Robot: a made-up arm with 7 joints.
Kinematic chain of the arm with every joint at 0, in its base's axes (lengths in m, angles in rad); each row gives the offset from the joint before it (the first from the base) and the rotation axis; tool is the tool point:
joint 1: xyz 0 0 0.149 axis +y
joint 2: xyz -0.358 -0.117 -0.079 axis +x
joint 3: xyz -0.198 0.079 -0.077 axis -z
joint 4: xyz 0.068 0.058 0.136 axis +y
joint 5: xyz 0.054 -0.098 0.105 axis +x
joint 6: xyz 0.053 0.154 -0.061 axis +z
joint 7: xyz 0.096 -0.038 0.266 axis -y
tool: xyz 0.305 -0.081 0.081
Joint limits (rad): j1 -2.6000..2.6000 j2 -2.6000..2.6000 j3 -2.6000..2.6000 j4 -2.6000..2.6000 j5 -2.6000..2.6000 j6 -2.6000..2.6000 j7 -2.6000..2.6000
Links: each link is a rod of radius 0.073 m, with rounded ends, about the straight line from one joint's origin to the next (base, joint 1, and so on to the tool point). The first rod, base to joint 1, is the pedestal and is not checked.
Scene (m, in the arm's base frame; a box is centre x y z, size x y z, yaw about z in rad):
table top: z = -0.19
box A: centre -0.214 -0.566 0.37 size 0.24 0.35 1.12 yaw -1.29
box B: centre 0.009 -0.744 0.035 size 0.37 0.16 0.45 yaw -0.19
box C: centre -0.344 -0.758 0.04 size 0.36 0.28 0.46 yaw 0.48
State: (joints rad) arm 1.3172 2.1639 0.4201 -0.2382 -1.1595 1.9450 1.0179
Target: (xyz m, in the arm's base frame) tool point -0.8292 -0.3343 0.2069
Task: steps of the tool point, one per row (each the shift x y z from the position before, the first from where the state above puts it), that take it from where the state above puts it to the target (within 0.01 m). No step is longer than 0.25 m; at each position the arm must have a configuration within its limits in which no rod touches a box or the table.
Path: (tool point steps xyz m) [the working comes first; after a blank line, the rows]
Joints at the target: 1.2365 2.6000 1.1373 0.0527 0.1561 1.6967 1.4269
Straight joint move there: touches box A, box B, box C.

1: -0.0457 -0.0138 -0.0667
2: -0.0521 0.0234 -0.0814
3: -0.0534 0.0640 -0.0800
4: -0.0519 0.0980 -0.0617
5: -0.0492 0.1177 -0.0320
6: -0.0455 0.1211 0.0010
7: -0.1612 0.0194 -0.0743
8: -0.1756 0.0040 -0.0218
9: -0.1783 -0.0206 0.0298
10: -0.1649 -0.0542 0.0806
11: -0.1277 -0.0936 0.1237
12: 0.0089 -0.0868 0.0045
13: -0.0037 -0.0579 0.0415

